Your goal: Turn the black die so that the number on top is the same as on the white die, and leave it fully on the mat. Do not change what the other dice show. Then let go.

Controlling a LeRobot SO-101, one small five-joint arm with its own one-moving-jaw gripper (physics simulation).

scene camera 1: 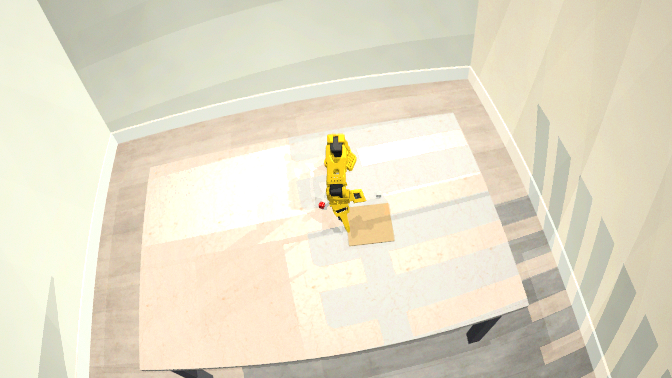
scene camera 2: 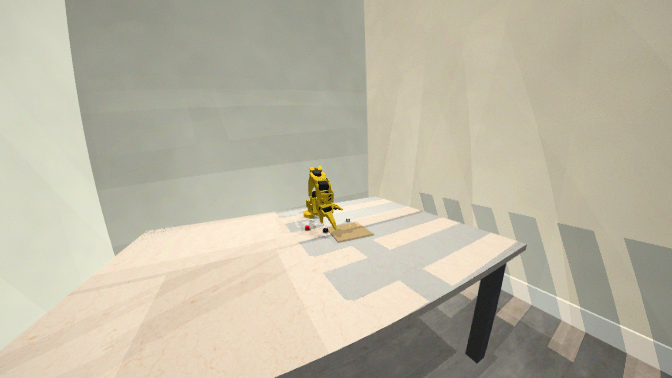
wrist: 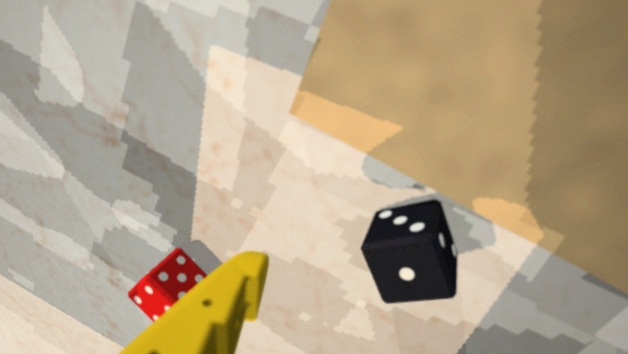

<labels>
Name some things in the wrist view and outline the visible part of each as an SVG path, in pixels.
A tan mat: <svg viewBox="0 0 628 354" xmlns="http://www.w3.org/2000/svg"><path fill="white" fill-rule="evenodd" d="M330 1L291 106L290 114L628 294L628 0Z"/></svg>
A black die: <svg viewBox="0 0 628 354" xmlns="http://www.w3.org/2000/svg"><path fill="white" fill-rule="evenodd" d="M436 199L376 211L362 243L361 251L381 299L387 304L451 299L457 294L458 253L442 204Z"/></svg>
A red die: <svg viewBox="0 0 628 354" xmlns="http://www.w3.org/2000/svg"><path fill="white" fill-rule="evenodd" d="M181 248L176 248L128 292L128 297L153 322L207 277L201 268Z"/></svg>
</labels>
